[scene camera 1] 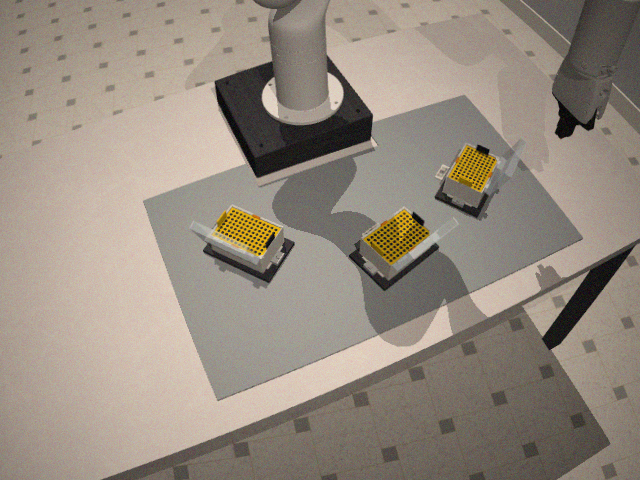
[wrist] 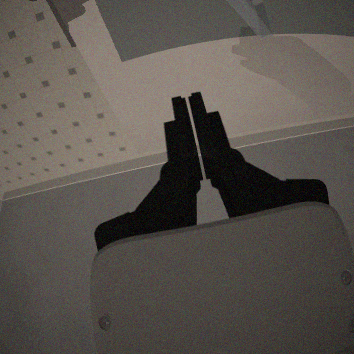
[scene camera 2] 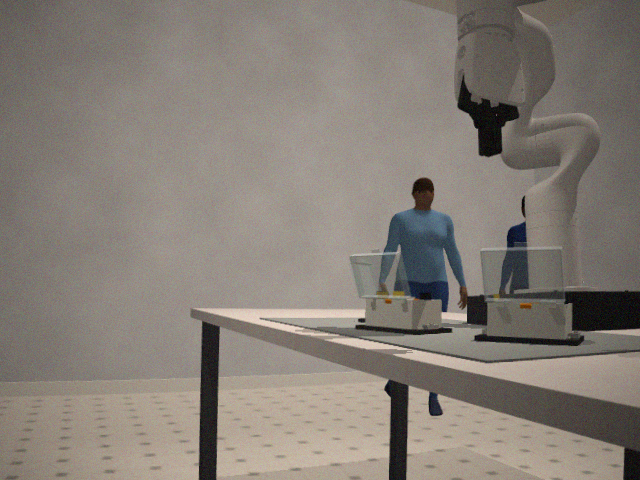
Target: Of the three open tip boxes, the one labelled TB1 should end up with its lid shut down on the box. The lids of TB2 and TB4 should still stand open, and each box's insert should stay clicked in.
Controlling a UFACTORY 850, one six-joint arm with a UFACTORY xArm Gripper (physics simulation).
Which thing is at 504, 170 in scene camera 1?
A clear lid.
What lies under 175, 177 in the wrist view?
My gripper.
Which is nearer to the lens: the clear lid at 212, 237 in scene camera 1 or the yellow insert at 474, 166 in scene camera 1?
The clear lid.
